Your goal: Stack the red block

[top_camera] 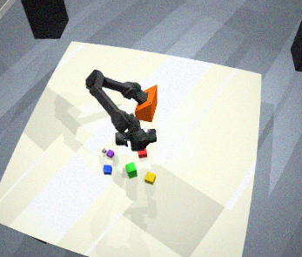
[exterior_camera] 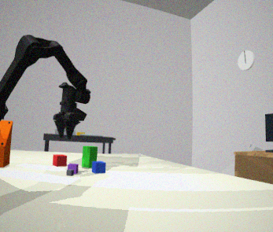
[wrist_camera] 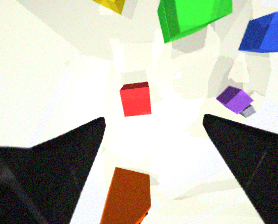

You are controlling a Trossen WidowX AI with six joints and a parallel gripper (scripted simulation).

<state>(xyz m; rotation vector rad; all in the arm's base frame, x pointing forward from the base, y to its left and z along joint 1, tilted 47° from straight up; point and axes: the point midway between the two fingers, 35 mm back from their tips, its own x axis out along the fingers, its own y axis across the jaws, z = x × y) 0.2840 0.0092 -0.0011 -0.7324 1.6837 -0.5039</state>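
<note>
Now: gripper tip 10 mm past the red block, 20 mm to the right of it and 90 mm above it. Round my gripper tip: yellow block 120 mm ahead, 80 mm to the left, 90 mm below.
</note>
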